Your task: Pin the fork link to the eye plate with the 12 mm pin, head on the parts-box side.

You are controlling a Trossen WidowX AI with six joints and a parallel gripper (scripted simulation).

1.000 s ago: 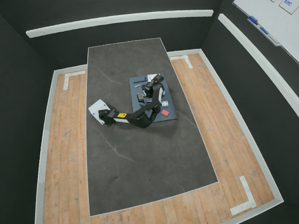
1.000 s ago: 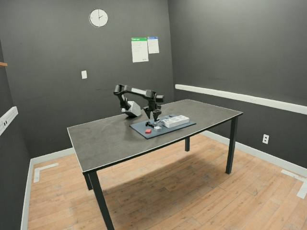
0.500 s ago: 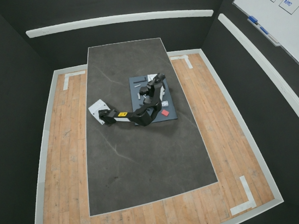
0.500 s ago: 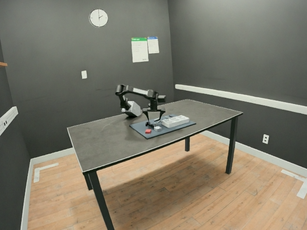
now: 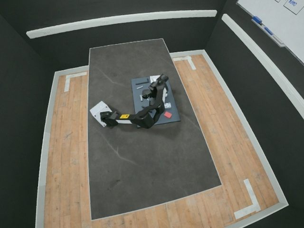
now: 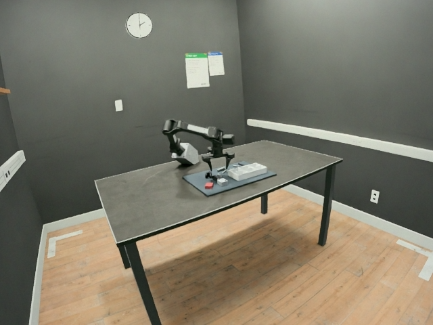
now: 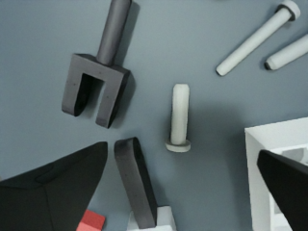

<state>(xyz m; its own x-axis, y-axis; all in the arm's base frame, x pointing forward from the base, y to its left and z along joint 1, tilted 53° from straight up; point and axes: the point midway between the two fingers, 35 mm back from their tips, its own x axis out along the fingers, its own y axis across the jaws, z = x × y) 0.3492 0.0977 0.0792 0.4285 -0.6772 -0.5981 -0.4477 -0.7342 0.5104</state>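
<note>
Right now my hand is 10 mm short of the eye plate, 50 mm to the left of it and 70 mm above it. The rest, counted from my hand: grey block (90 mm ahead, 70 mm to the right, 60 mm below); red block (60 mm ahead, 140 mm to the right, 70 mm below); blue-grey mat (20 mm ahead, 50 mm to the left, 80 mm below).
</note>
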